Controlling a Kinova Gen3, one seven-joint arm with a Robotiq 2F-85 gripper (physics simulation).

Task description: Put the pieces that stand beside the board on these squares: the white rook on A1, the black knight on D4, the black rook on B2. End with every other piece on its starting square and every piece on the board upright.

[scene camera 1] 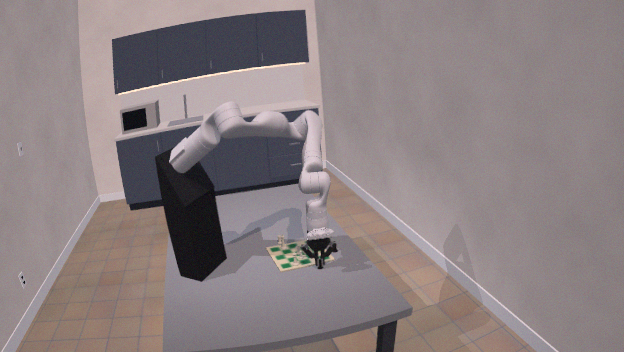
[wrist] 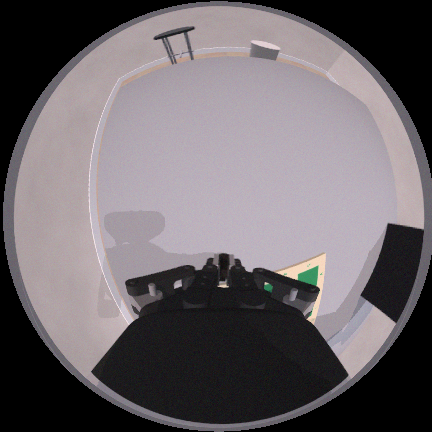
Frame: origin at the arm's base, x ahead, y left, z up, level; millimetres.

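Where they show: gripper, fingertip midpoint: (scene camera 1: 320,266) (wrist: 223,261); arm's base, origin of the base link: (scene camera 1: 179,162).
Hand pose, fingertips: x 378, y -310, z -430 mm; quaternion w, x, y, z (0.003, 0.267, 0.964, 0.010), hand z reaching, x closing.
Each offset is from my fingertips to the centre of the thing. Level surfaces: height alone.
The green-and-cream board @(6 mm ahead, 147 mm left, 7 mm down) (scene camera 1: 287,265) (wrist: 308,275) lies on the table, partly hidden by the gripper. Small pale pieces show on and around it: one @(9 mm ahead, 291 mm left, 6 mm up) (scene camera 1: 281,241) at its back left corner, one @(55 mm back, 82 mm left, 22 mm up) (scene camera 1: 296,260) near its front edge. Their types are too small to tell. My gripper (scene camera 1: 320,261) (wrist: 223,261) points down beside the board's front edge, at its right part. Its fingers are nearly together, shut on a black piece @(2 mm ahead, 4 mm left, 10 mm up) (scene camera 1: 320,266) that is upright at table height. Whether it is the knight or the rook cannot be told. The other black piece cannot be made out.
The grey table @(10 mm down) (scene camera 1: 240,310) extends around the board. The black robot pedestal (scene camera 1: 197,240) (wrist: 400,270) stands left of the board in the scene view. A stool (wrist: 174,33) and a pale round bin (wrist: 265,50) stand beyond the table in the wrist view.
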